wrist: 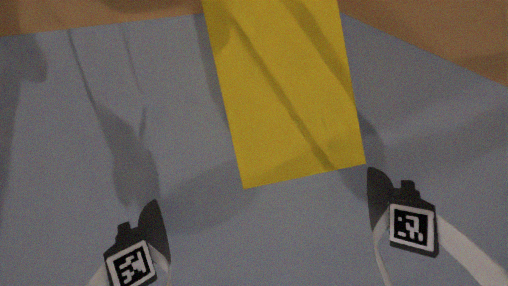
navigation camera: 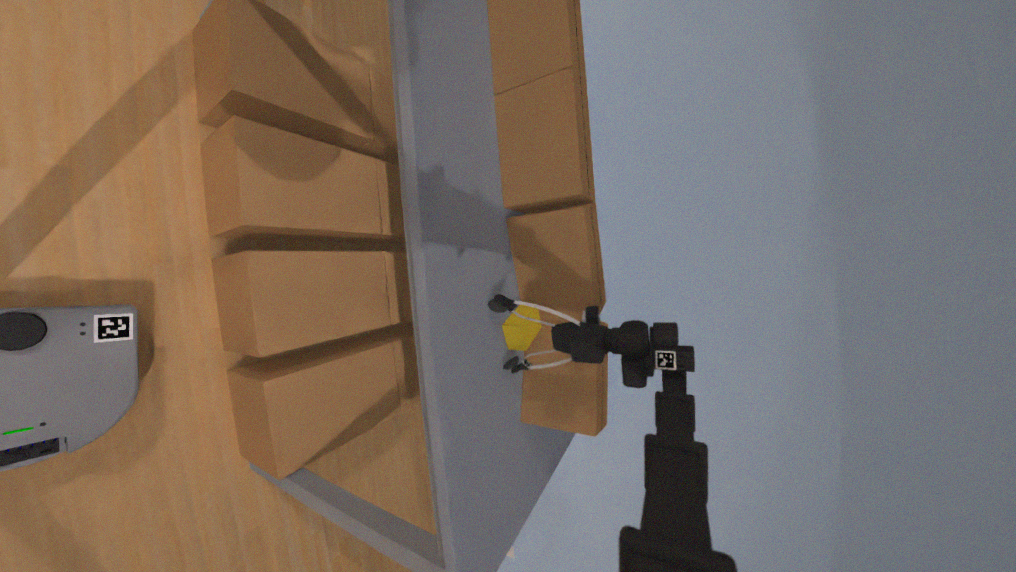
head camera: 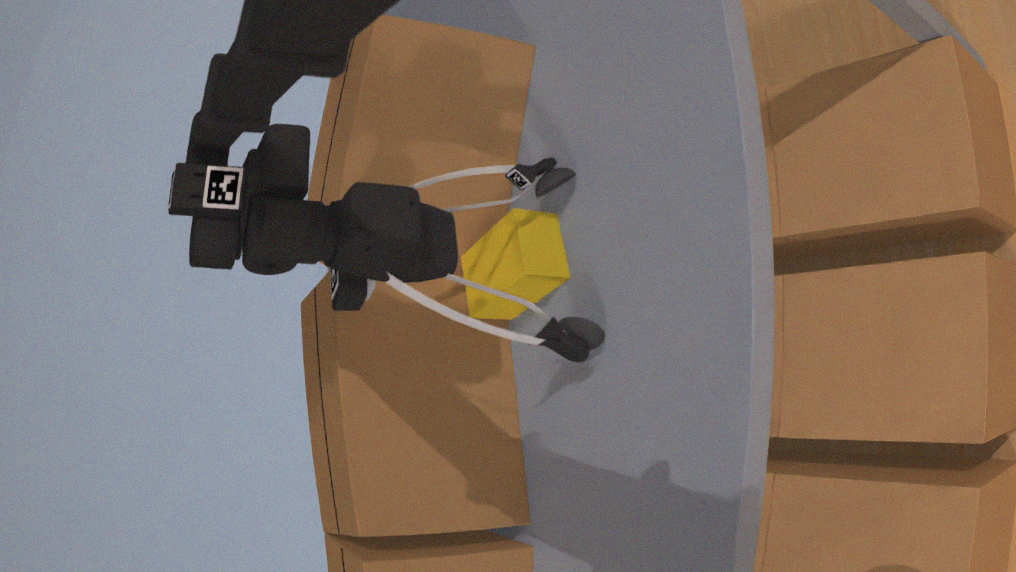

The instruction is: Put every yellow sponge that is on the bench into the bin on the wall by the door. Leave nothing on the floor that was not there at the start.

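Places are measured from the robot's base along level axes (x left, y back, z up), in millimetres.
Pixels of known places: gripper, fingertip midpoint: (wrist: pixel 264 205) (navigation camera: pixel 497 334) (head camera: pixel 585 257); robot's base, link origin: (navigation camera: pixel 17 329).
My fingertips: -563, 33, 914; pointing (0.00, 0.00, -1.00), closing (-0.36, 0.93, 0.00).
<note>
Ahead of a thing's pixels: the offset from my fingertips to its top centre, as dx, dy, dz. "spot": to the spot under its first point. Level surfaces: height alone.
A yellow sponge {-79, -10, +45} (head camera: pixel 515 266) (navigation camera: pixel 521 326) (wrist: pixel 295 95) is on the grey bench {dz +0} (head camera: pixel 654 284) (navigation camera: pixel 462 341) (wrist: pixel 190 125), close to the brown boxes along its wall side. My gripper (head camera: pixel 565 257) (navigation camera: pixel 507 333) (wrist: pixel 264 205) is open, with its fingers wide apart at either side of the sponge's line. In the wrist view the sponge's near end lies beyond the line between the fingertips and much closer to the right fingertip, with a wide gap to the left one. Nothing is gripped. The sponge's far end is cut off in the wrist view. The wall bin and the door do not show.
Brown boxes (head camera: pixel 440 440) (navigation camera: pixel 540 142) (wrist: pixel 465 40) line the bench's wall side. Another row of brown blocks {spot: -32, -88, -644} (head camera: pixel 874 348) (navigation camera: pixel 305 298) stands along the bench's open side. The pale blue wall (head camera: pixel 142 355) (navigation camera: pixel 782 213) is behind. My base (navigation camera: pixel 71 376) is on the wooden floor {dz -914} (navigation camera: pixel 177 497).
</note>
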